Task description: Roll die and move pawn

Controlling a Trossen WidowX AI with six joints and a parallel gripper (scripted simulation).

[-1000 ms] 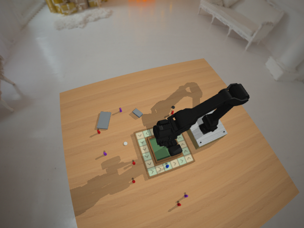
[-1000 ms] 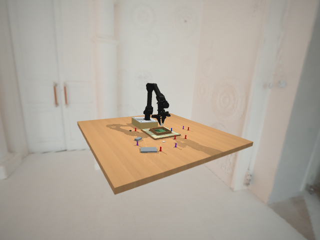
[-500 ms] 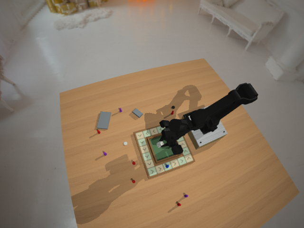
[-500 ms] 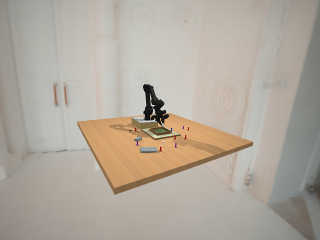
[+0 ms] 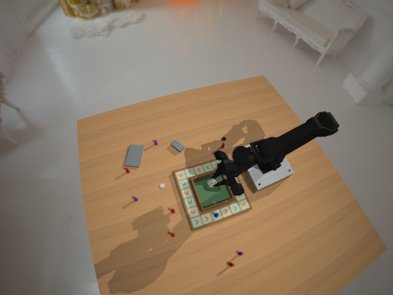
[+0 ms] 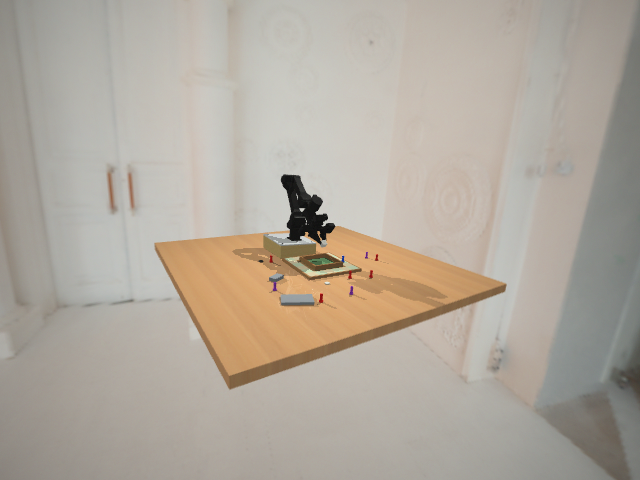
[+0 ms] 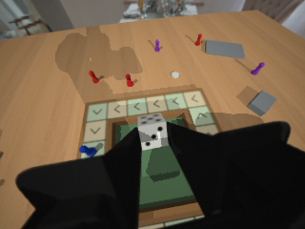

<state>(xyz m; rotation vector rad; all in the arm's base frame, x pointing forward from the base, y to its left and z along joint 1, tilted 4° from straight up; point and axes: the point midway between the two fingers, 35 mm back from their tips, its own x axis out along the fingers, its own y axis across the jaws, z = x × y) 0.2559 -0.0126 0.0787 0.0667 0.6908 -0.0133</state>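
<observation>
Right now my gripper tip is right at the white die. Round my gripper tip: white disc: 19 cm ahead, 11 cm to the right, 11 cm below; then blue pawn: 2 cm ahead, 11 cm to the left, 9 cm below; then green dice tray: 1 cm behind, 11 cm below.
</observation>
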